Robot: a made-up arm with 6 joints.
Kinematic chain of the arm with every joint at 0, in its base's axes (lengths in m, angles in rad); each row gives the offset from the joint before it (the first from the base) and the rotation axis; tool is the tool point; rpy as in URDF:
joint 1: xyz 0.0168 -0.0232 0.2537 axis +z
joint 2: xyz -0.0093 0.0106 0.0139 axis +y
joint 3: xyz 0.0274 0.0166 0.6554 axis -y
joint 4: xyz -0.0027 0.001 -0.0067 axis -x
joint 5: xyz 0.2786 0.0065 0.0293 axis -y
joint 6: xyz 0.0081 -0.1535 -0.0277 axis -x
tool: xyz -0.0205 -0.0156 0.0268 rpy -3.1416 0 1.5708
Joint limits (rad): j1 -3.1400..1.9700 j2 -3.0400..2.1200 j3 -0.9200..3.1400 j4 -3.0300..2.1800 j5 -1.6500..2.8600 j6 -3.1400..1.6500
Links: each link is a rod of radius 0.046 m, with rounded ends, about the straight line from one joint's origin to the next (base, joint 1, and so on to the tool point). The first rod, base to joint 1, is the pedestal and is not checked.
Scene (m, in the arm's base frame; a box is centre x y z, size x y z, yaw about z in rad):
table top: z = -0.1
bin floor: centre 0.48 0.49 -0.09 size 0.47 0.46 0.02 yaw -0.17
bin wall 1: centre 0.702 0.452 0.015 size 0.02 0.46 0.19 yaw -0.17
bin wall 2: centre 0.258 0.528 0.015 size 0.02 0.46 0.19 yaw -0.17
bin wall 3: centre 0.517 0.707 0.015 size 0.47 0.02 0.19 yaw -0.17
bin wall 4: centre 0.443 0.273 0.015 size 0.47 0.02 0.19 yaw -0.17
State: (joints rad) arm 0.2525 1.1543 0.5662 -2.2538 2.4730 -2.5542
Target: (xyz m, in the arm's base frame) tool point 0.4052 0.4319 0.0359
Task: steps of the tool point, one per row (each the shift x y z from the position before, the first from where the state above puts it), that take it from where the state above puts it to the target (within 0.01 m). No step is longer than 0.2 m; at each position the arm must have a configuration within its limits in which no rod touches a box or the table.
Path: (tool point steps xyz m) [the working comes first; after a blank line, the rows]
Joints at the target: 0.7348 1.3353 0.1241 -2.3040 2.5068 -2.5155
Straight joint move there: touches bin wall 1.

1: -0.0868 0.1716 0.0220
2: -0.1267 0.0279 -0.1061
3: -0.1336 -0.0061 -0.0719

